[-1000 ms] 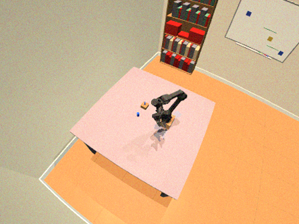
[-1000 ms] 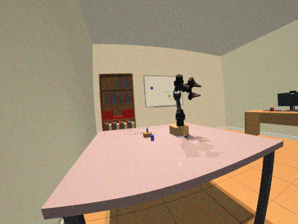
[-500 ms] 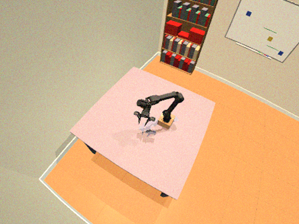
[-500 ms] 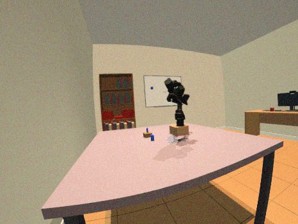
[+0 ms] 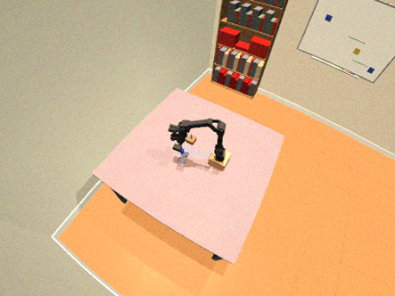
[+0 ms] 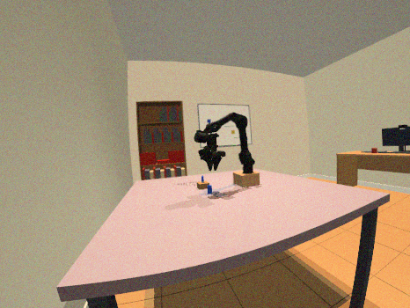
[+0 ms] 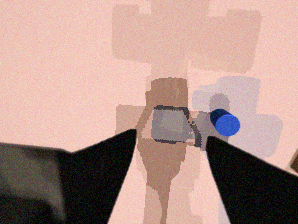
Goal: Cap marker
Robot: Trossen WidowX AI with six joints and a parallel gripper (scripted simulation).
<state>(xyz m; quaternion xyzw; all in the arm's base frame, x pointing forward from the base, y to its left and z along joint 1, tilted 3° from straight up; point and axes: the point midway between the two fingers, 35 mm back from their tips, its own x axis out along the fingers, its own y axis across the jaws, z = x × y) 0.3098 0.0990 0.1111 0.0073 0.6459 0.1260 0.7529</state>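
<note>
Now: gripper tip 120 mm above the blue marker cap and 60 mm to the left of it. From my gripper tip the other things lie so: holder block 210 mm to the right, 130 mm below, 10 mm behind.
</note>
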